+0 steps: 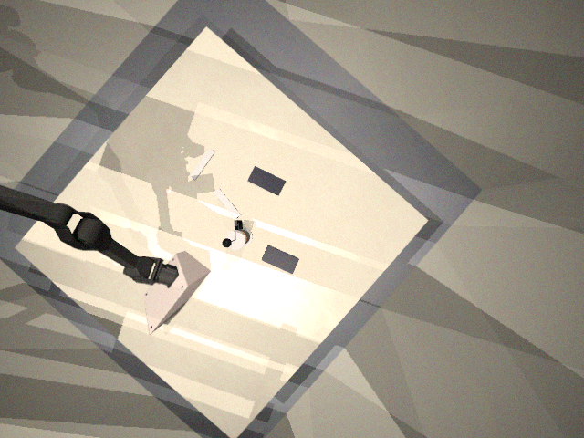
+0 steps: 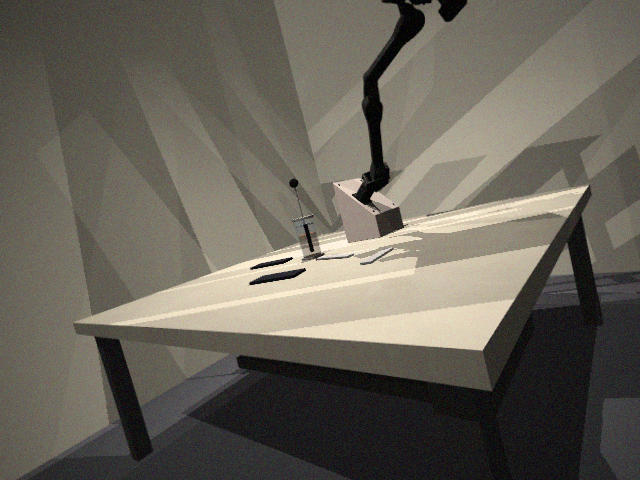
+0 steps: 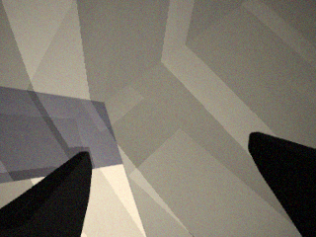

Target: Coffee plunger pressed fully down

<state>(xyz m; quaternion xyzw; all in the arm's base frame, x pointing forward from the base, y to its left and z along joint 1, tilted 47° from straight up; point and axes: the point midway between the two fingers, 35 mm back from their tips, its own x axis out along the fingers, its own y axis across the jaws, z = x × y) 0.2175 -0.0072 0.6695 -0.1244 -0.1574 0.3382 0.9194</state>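
Right now the coffee press is 60 cm to the right of my gripper tip, 47 cm below it and 2 cm ahead of it.
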